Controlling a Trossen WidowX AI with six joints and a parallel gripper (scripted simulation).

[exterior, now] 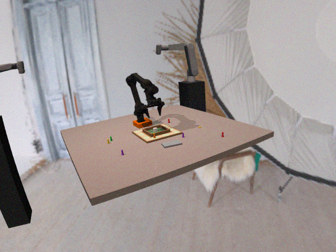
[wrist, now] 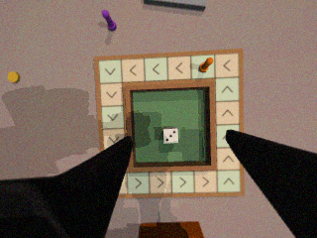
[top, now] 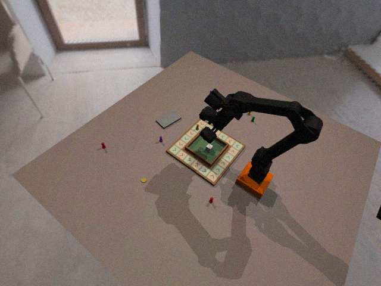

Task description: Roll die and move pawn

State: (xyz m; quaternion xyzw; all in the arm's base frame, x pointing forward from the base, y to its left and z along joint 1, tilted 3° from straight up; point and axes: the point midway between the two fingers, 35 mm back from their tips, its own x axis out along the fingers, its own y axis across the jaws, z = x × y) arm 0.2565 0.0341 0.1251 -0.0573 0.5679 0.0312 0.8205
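My gripper tip is 11 cm short of the orange pawn, 6 cm to the left of it and 10 cm above it. Also, from my gripper tip: grey card 27 cm ahead, 12 cm below; white die 2 cm behind, 10 cm below; green dice tray 12 cm below.
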